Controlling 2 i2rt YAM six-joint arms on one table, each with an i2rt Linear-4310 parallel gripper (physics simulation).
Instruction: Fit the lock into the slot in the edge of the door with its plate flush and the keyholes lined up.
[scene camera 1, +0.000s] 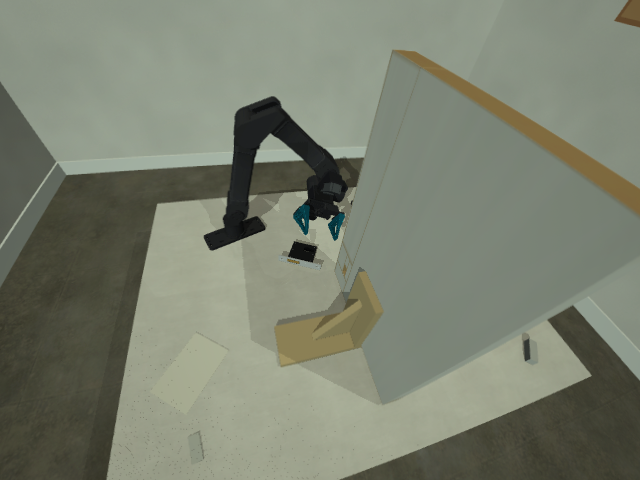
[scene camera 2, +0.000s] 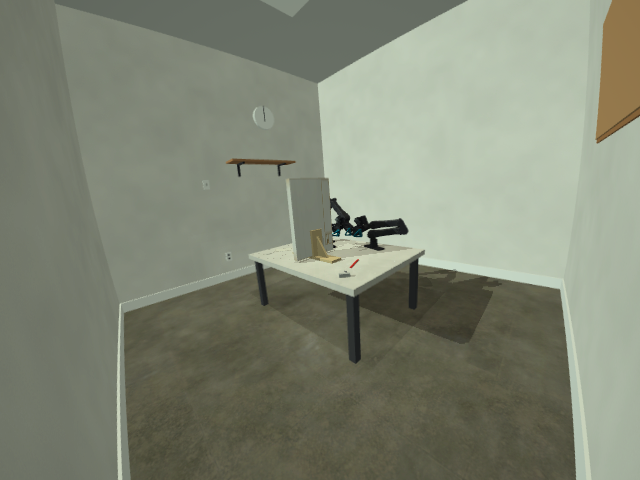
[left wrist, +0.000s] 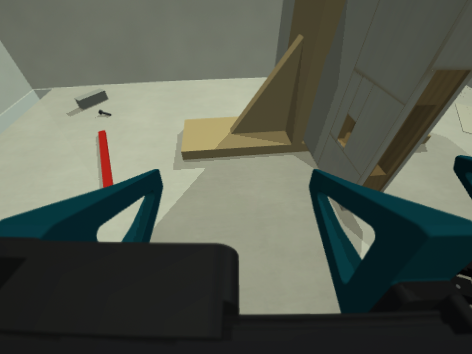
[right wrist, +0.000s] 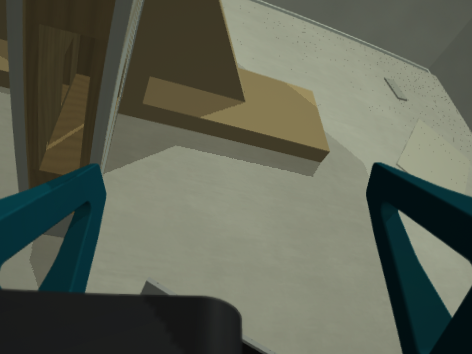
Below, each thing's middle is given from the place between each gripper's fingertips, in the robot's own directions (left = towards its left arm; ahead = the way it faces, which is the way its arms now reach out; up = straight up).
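Scene:
From my left hand: pale flat sheet (right wrist: 428, 156) 61 cm to the right, 20 cm ahead, 14 cm below; grey door (scene camera 1: 474, 224) 22 cm ahead, 18 cm to the right, 17 cm above; wooden bracket (scene camera 1: 305, 340) 22 cm ahead, 18 cm to the right, 4 cm below.
From my right gripper: pale flat sheet 39 cm to the right, 21 cm ahead, 14 cm below; grey door 23 cm ahead, 5 cm to the left, 16 cm above. My right gripper 23 cm short of the wooden bracket, 5 cm to the right of it, 5 cm above it. Going by their middles, of the things named here, pale flat sheet farthest from my right gripper.

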